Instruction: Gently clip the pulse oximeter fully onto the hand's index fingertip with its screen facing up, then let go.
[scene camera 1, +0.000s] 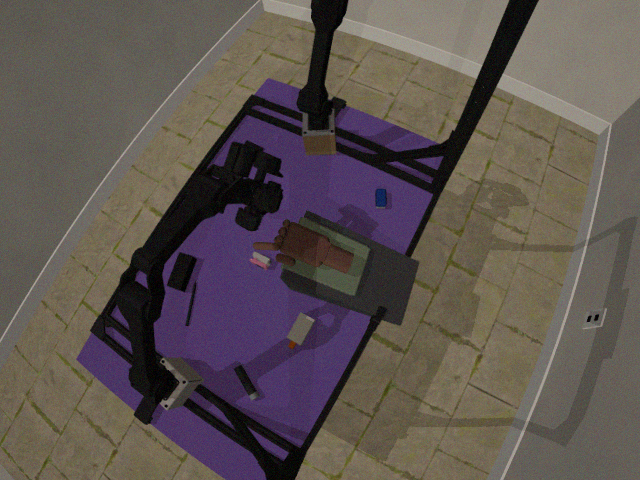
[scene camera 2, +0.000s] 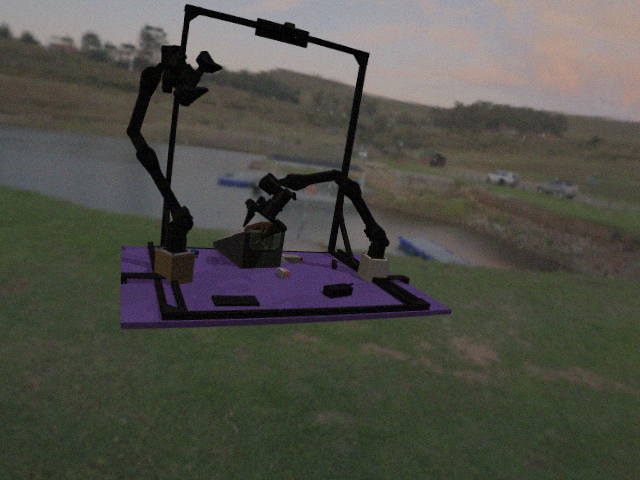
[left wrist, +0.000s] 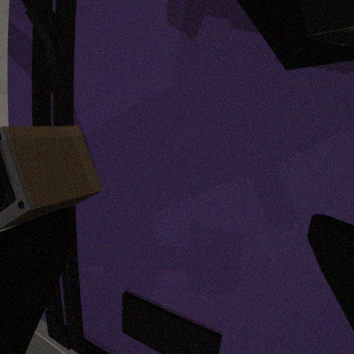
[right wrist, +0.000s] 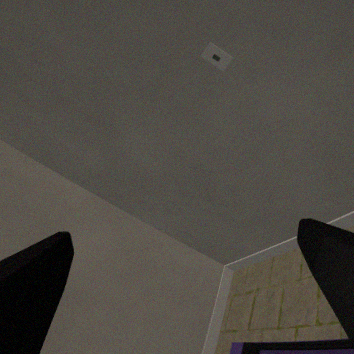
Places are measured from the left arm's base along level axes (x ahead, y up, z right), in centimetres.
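Pixels of known places: left gripper, fingertip midpoint: (scene camera 2: 252, 233) (left wrist: 194, 223); right gripper, fingertip midpoint: (scene camera 2: 215, 78) (right wrist: 186, 236); left arm's base, origin of the base link: (scene camera 1: 164, 383) (scene camera 2: 375, 256); right arm's base, origin of the base link: (scene camera 1: 318, 121) (scene camera 2: 175, 250).
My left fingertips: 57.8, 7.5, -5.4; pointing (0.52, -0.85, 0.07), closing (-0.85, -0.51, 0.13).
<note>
For each thing: its top centre in the pictures, then the offset to it from my left fingertips, as dx, dy, dz. "*": a spot on its surface instead.
- pulse oximeter, middle of its top: (scene camera 1: 259, 259) (scene camera 2: 284, 269) -15.4, -14.8, +2.3
- green pad, surface spot: (scene camera 1: 347, 284) * -7.8, -7.2, +28.2
- black slab, middle of its top: (left wrist: 164, 335) (scene camera 2: 235, 299) +7.8, -17.2, -25.8
- black box, middle of its top: (scene camera 1: 179, 270) (scene camera 2: 338, 286) -32.9, -14.4, -15.7
- thin black rod, middle of its top: (scene camera 1: 190, 302) -38.3, -17.1, -7.3
- dark cylinder, middle of its top: (scene camera 1: 245, 382) -45.1, -15.2, +20.9
- white box, middle of its top: (scene camera 1: 298, 331) (scene camera 2: 292, 255) -25.0, -15.2, +24.2
- blue block, middle of its top: (scene camera 1: 381, 196) +21.3, -14.7, +20.2
The pulse oximeter (scene camera 1: 260, 259) (scene camera 2: 282, 272), pink and pale grey, lies on the purple table beside and below the hand's outstretched finger; which way its screen faces cannot be made out. The brown hand (scene camera 1: 305, 242) rests on a green pad (scene camera 1: 347, 284) on a dark wedge (scene camera 1: 390, 273) (scene camera 2: 232, 249), its fingers towards the left in scene camera 1. My left gripper (scene camera 1: 264, 198) (scene camera 2: 265, 225) (left wrist: 194, 223) is open and empty, above the table near the fingers and apart from the oximeter. My right gripper (scene camera 2: 212, 78) (right wrist: 186, 236) is open and empty, raised high.
A black slab (scene camera 2: 235, 300) (left wrist: 170, 322) and a black box (scene camera 1: 181, 272) (scene camera 2: 337, 290) lie near the table's edge. A thin black rod (scene camera 1: 191, 304), a dark cylinder (scene camera 1: 246, 381), a white box (scene camera 1: 300, 329) and a blue block (scene camera 1: 381, 197) also lie on the table. Black rails frame it.
</note>
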